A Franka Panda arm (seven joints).
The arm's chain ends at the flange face. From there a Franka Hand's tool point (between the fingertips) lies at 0.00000 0.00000 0.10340 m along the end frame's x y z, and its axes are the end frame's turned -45 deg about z.
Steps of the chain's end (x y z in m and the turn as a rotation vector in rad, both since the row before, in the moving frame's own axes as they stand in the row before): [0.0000 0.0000 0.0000 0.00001 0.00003 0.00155]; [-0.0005 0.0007 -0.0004 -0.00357 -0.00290 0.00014]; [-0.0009 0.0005 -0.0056 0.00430 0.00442 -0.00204]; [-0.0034 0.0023 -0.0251 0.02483 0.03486 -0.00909]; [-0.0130 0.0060 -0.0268 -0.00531 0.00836 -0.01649]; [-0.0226 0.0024 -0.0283 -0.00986 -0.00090 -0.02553]
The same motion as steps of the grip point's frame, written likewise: [0.0000 0.0000 0.0000 -0.00001 0.00003 0.00155]; [-0.0013 0.0002 -0.0004 -0.00047 -0.00457 0.00014]; [-0.0004 -0.0003 -0.0056 -0.00008 0.00617 -0.00204]; [0.0003 -0.0001 -0.0252 -0.00709 0.04221 -0.00909]; [-0.0132 -0.0040 -0.0268 -0.00967 0.00216 -0.01649]; [-0.0185 -0.0136 -0.0283 -0.00634 -0.00761 -0.02553]
